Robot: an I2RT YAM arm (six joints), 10 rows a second.
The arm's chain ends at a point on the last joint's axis. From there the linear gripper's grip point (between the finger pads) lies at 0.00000 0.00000 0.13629 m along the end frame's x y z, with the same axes.
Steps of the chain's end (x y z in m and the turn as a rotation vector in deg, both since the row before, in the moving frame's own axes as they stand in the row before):
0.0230, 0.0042, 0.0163, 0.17, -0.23, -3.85
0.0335, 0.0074, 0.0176, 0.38, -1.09, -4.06
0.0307, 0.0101, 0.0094, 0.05, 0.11, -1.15
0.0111, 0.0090, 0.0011, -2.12, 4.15, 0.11
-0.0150, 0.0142, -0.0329, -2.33, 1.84, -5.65
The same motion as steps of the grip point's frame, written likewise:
0.0224, 0.0038, 0.0163, 0.17, -0.23, -3.85
0.0309, 0.0066, 0.0176, 0.38, -1.09, -4.06
0.0310, 0.0100, 0.0094, 0.05, 0.11, -1.15
0.0210, 0.0140, 0.0006, -2.12, 4.15, 0.11
-0.0104, 0.0195, -0.0331, -2.33, 1.84, -5.65

